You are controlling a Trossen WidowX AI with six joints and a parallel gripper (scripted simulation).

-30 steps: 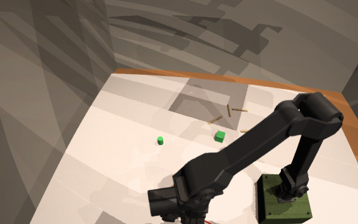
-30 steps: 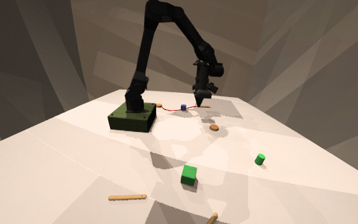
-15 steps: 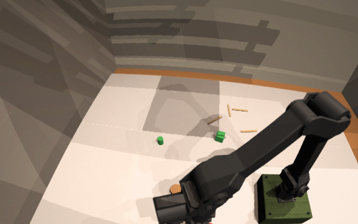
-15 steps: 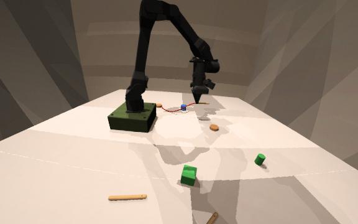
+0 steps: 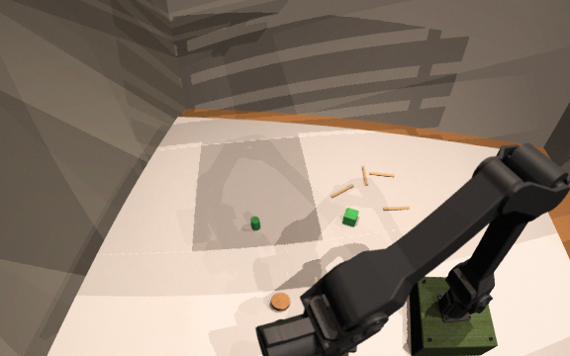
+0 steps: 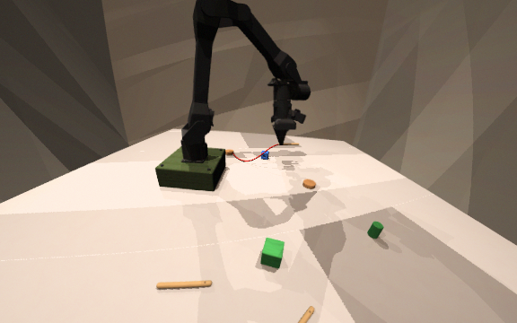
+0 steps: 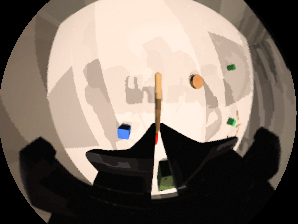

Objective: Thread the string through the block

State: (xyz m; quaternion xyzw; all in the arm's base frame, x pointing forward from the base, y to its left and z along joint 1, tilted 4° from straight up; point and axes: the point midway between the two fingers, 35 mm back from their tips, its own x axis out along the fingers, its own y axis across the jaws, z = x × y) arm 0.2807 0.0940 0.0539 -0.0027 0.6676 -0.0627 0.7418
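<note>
Now: the small blue block 8 cm to the left of my gripper tip, 7 cm below it and 4 cm behind it. From my gripper tip the other things lie so: thin wooden stick: 1 cm ahead; round wooden button: 20 cm behind, 12 cm to the left, 8 cm below; green cylinder: 34 cm to the right, 15 cm ahead, 7 cm below.
</note>
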